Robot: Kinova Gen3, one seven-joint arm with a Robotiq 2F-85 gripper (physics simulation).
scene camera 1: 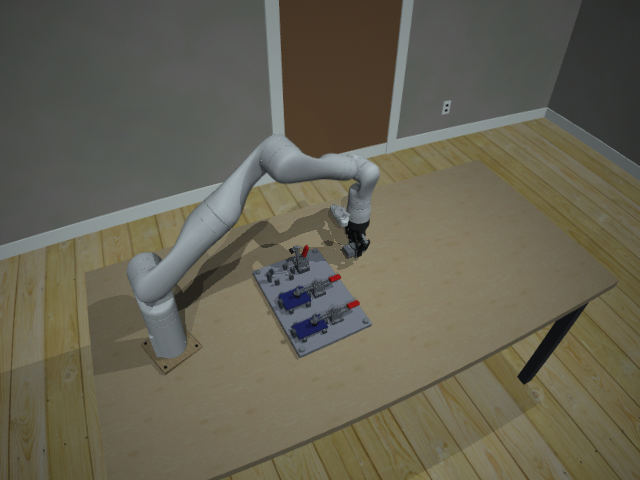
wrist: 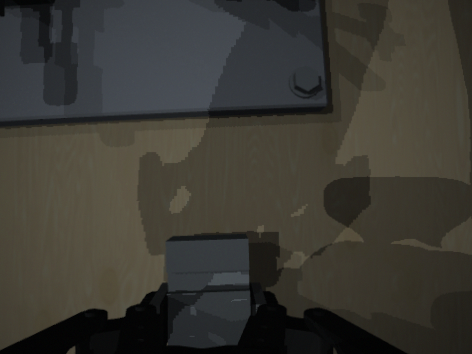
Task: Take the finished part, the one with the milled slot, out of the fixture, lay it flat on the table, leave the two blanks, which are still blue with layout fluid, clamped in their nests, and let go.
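The finished part is a grey block with a step line across it. My gripper is shut on it, pointing down, low over the table beyond the fixture plate's near-door corner. The part's shadow lies close beside it in the wrist view; any gap below it cannot be judged. The fixture plate holds two blue blanks, one in the middle nest and one in the end nest, under their clamps. The third nest is empty, its clamp handle raised.
Two red clamp handles, one at the middle nest and one at the end nest, stick out over the plate's side. A corner bolt shows in the wrist view. Arm shadows cover part of the table. The robot base stands at the left.
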